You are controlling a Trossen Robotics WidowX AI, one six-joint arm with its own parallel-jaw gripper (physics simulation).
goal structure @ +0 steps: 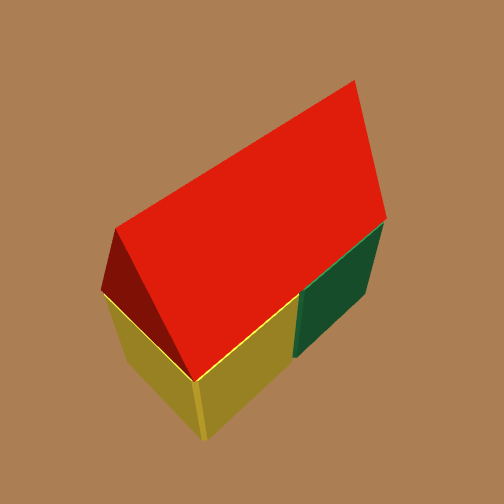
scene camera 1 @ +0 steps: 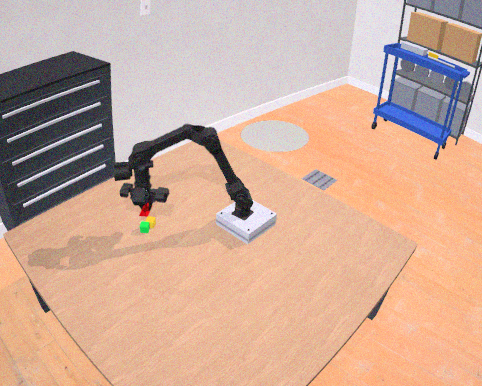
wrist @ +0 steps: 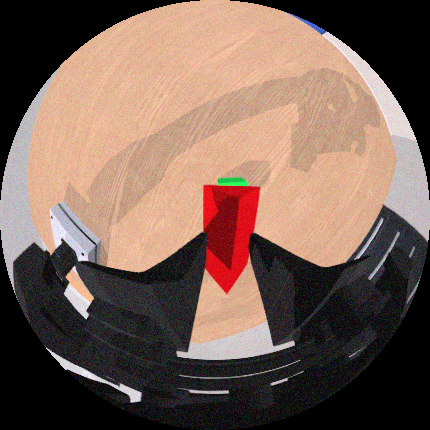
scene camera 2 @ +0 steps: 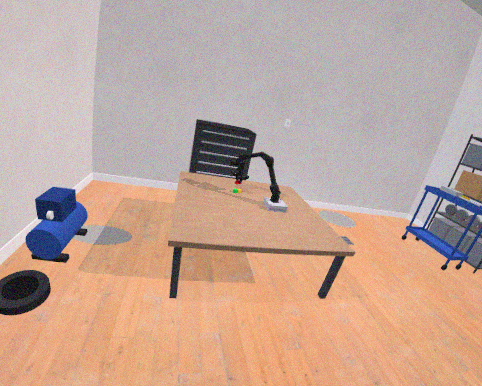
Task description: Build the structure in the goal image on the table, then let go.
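Pixels of known places: gripper, fingertip midpoint: [scene camera 1: 146,209] [wrist: 227,238] [scene camera 2: 238,183]; arm's base, origin of the base link: [scene camera 1: 242,213] [wrist: 69,252] [scene camera 2: 274,201].
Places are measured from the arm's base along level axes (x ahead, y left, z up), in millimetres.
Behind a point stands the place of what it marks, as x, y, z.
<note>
A red block [scene camera 1: 144,210] @[293, -249, 62] [scene camera 2: 238,182] @[276, -248, 55] [wrist: 228,225] @[286, -254, 64] is held between the fingers of my gripper [scene camera 1: 145,204] @[268, -266, 43] [wrist: 227,238] @[268, -266, 43], which is shut on it. The block hangs above the table, near the other two blocks. A green cube [scene camera 1: 144,227] @[294, -258, -26] [scene camera 2: 235,191] @[284, -254, -39] rests on the table; a strip of the green cube [wrist: 232,181] @[295, -262, -25] also shows in the wrist view, just past the far end of the red block. A yellow block [scene camera 1: 151,221] @[250, -260, -23] [scene camera 2: 239,191] @[243, -257, -37] is beside the green cube, behind it and to its right in scene camera 1. The yellow block does not show in the wrist view.
The white robot base [scene camera 1: 246,226] @[57, 57, -1] [scene camera 2: 276,205] @[17, 81, -4] [wrist: 75,232] @[72, -24, -20] stands on the wooden table [scene camera 1: 210,310] @[437, 177, -56] [scene camera 2: 215,225] @[607, 352, -56]. A dark drawer cabinet [scene camera 1: 55,125] [scene camera 2: 222,145] stands behind the table's far edge. A blue cart [scene camera 1: 415,125] stands on the floor, away from the table.
</note>
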